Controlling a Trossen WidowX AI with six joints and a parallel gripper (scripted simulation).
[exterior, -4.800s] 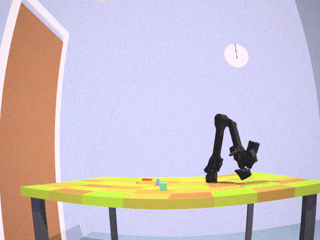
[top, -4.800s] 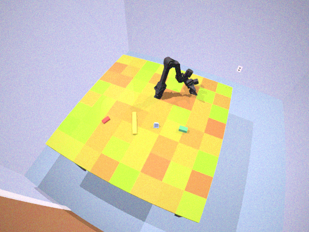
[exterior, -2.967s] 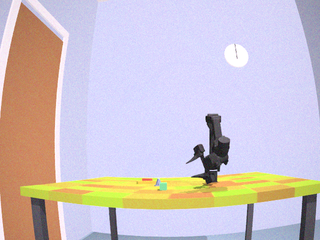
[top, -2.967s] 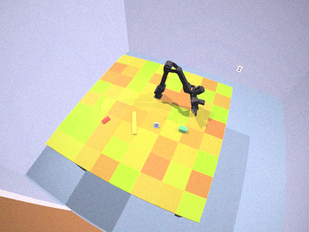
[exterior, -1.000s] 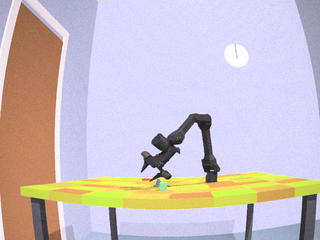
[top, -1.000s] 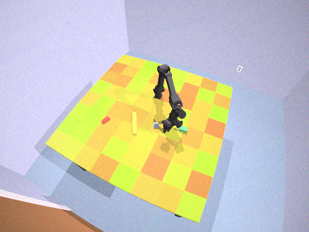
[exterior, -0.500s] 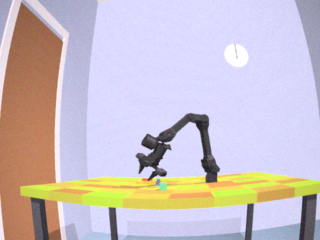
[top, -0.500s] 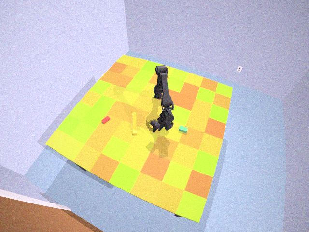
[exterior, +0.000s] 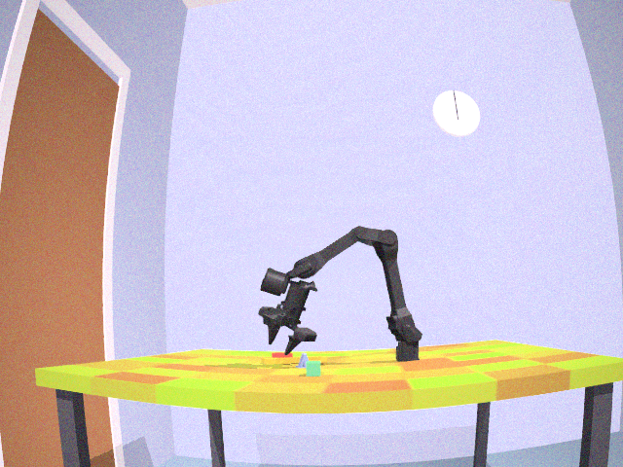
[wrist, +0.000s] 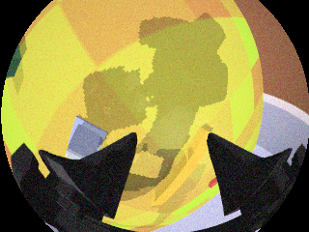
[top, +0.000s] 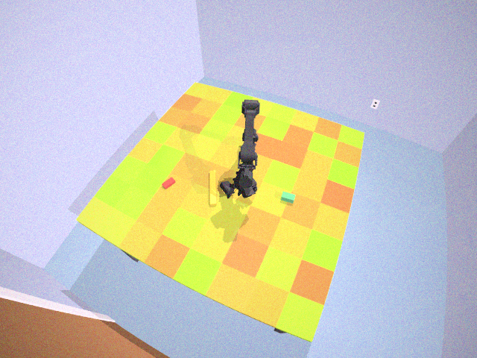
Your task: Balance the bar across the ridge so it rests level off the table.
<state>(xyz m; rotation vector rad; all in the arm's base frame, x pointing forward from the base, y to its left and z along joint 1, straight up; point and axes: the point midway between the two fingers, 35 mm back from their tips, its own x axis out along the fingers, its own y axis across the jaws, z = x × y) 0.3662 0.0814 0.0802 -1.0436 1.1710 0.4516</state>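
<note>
The yellow bar is 13 cm to the right of my gripper tip, 4 cm below it and 3 cm behind it. Round my gripper tip: green block 25 cm to the left, 13 cm behind, 3 cm below; red block 36 cm to the right, 5 cm ahead, 4 cm below.
</note>
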